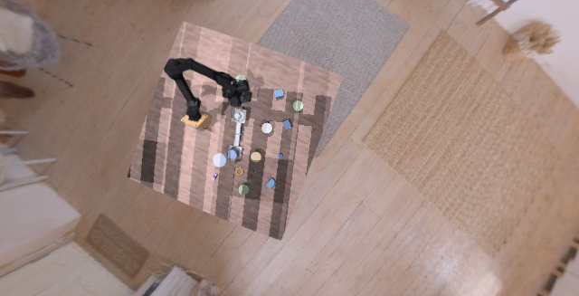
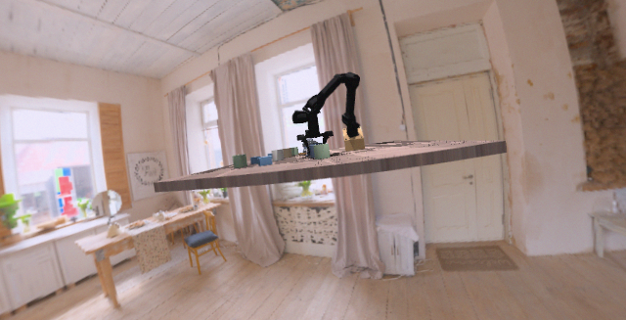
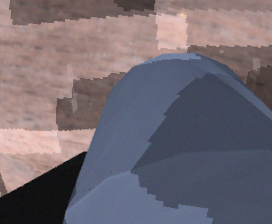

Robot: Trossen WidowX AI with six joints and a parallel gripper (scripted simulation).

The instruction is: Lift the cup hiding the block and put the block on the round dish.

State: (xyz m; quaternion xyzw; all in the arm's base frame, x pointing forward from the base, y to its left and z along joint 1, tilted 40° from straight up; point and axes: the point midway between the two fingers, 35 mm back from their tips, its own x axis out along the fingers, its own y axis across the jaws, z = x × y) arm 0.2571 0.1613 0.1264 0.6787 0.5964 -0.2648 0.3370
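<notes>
Right now the cup is 20 mm to the left of my gripper tip and 10 mm above it. From my gripper tip the other things lie so: balance beam 30 mm ahead, 260 mm to the right, 10 mm above; white cylinder 240 mm ahead, 190 mm to the right, 10 mm above; round dish 70 mm behind, 480 mm to the right, 20 mm below.
</notes>
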